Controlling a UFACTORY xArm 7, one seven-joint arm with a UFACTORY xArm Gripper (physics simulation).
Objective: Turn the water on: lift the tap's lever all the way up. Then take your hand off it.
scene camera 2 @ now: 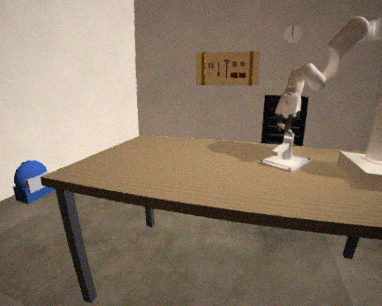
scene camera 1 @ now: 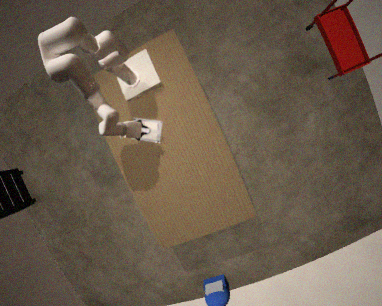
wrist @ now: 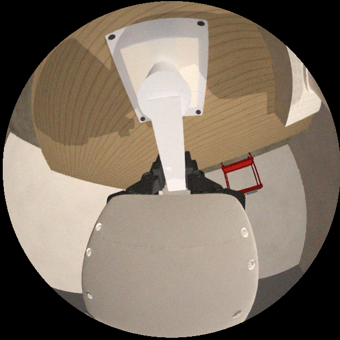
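Where they show: gripper, fingertip midpoint: (scene camera 2: 282, 130) (scene camera 1: 148, 130); arm's base, origin of the base link: (scene camera 2: 376, 161) (scene camera 1: 132, 79).
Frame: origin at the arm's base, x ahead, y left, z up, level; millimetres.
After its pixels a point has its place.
The white tap stands on a white square base plate (scene camera 1: 157, 137) {y 16, x 470, z -55 mm} (scene camera 2: 276, 162) (wrist: 200, 60) on the table. Its upright body (scene camera 2: 288, 149) {y -25, x 382, z 6 mm} and short spout (scene camera 2: 279, 150) {y 46, x 426, z 15 mm} show in scene camera 2. The white lever (wrist: 169, 135) runs from the round top of the tap (wrist: 162, 90) to the fingers in the wrist view. In scene camera 2 it is small, and its exact tilt is hard to tell. My gripper (scene camera 1: 143, 130) {y 20, x 422, z 100 mm} (scene camera 2: 287, 123) (wrist: 174, 160) is above the tap, pointing down, and shut on the lever, with a black finger on each side. The lever's far end is partly hidden by the gripper.
The wooden table (scene camera 1: 200, 175) {y 224, x 860, z -64 mm} (scene camera 2: 175, 175) {y 302, x 819, z -64 mm} (wrist: 240, 120) carries the arm's white base (scene camera 1: 150, 70) {y 156, x -3, z 0 mm} (scene camera 2: 357, 165) {y 111, x 115, z 3 mm} beside the tap. A red cart (scene camera 1: 342, 40) (wrist: 239, 166), a blue object (scene camera 1: 216, 291) (scene camera 2: 31, 175) and a black rack (scene camera 1: 31, 200) stand off the table.
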